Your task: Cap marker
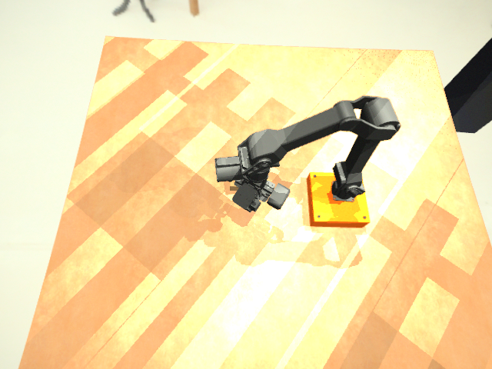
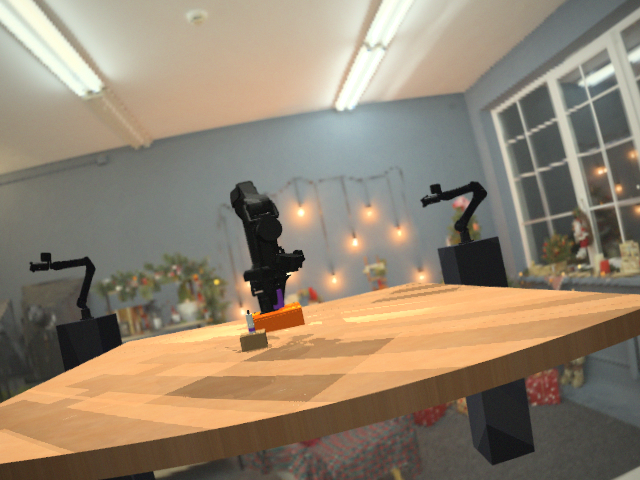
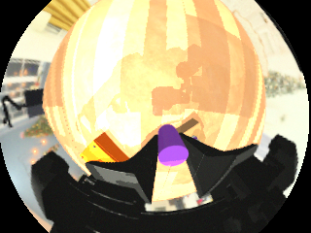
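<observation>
Right now my gripper tip is 40 mm short of the tan holder block, 80 mm to the left of it and 70 mm above it. Round my gripper tip: purple cap (10 mm above).
</observation>
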